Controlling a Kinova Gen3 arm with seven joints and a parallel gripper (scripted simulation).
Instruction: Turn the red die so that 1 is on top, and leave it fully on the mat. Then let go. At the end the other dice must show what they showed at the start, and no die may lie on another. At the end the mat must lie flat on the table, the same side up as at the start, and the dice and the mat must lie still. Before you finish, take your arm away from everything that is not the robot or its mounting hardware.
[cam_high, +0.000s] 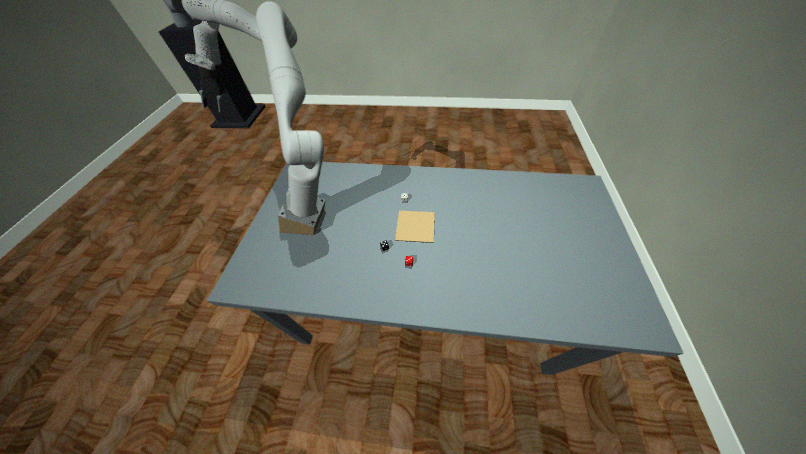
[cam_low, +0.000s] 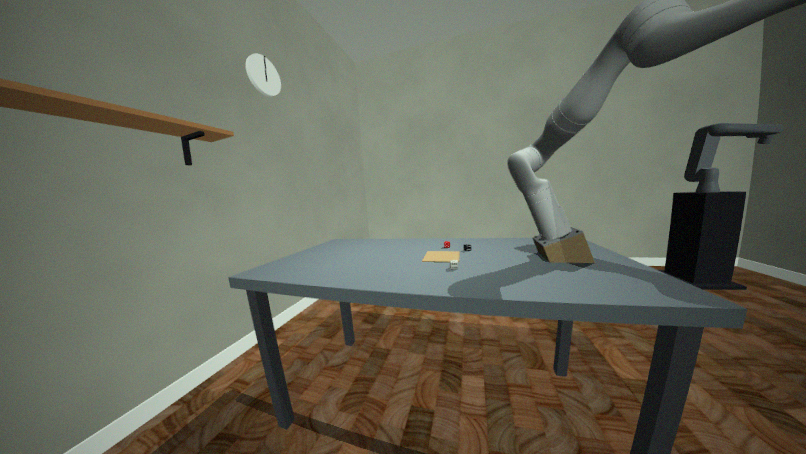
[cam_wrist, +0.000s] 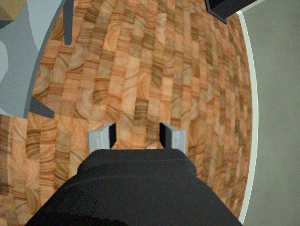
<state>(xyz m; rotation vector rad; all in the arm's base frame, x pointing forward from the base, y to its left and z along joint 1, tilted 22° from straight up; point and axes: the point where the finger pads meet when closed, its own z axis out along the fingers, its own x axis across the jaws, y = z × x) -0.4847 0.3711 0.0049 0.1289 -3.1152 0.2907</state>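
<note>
The red die lies 850 mm ahead of my hand, 530 mm to the right of it and 260 mm below it. Round my hand: black die: 760 mm ahead, 480 mm to the right, 260 mm below; then tan mat: 860 mm ahead, 370 mm to the right, 270 mm below; then white die: 810 mm ahead, 260 mm below, 240 mm to the right.
</note>
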